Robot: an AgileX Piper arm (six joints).
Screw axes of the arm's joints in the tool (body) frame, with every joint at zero. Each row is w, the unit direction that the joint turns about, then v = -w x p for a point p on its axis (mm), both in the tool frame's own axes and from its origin. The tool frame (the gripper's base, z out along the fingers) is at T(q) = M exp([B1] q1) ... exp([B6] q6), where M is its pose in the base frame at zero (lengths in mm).
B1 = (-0.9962, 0, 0.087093, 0.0, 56.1, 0.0)
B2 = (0, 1, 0, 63.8, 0.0, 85.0)
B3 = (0, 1, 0, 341.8, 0.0, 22.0)
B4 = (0, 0, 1, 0.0, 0.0, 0.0)
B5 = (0, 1, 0, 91.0, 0.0, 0.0)
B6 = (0, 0, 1, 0.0, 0.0, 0.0)
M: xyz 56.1 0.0 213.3 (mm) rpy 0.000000 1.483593 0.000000 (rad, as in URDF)
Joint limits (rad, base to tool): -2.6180..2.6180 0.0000..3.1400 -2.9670..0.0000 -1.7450..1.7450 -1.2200..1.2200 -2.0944..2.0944
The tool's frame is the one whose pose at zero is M.
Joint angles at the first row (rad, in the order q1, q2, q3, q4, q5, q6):
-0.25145 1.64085 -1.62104 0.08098 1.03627 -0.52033
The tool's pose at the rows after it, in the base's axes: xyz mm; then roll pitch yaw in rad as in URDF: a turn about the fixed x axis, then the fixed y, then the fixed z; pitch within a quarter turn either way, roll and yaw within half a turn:
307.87 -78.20 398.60 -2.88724 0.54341 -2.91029
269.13 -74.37 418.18 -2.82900 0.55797 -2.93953
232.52 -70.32 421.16 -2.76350 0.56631 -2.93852
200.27 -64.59 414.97 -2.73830 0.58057 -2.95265
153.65 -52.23 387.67 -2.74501 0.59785 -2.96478
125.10 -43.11 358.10 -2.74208 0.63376 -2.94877
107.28 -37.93 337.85 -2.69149 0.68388 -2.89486
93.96 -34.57 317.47 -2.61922 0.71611 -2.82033
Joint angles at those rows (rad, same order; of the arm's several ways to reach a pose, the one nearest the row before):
-0.25145 1.51951 -1.61370 0.01031 1.15775 -0.41278
-0.25145 1.39420 -1.55866 -0.05995 1.19384 -0.35935
-0.25142 1.26441 -1.44916 -0.12206 1.18426 -0.33587
-0.25142 1.14268 -1.32906 -0.15277 1.16726 -0.30785
-0.25148 0.94706 -1.10503 -0.15084 1.12770 -0.28875
-0.25153 0.80042 -0.92013 -0.13454 1.05505 -0.28961
-0.25151 0.69040 -0.79212 -0.13397 0.97162 -0.30605
-0.25150 0.59603 -0.67610 -0.14329 0.89023 -0.33342

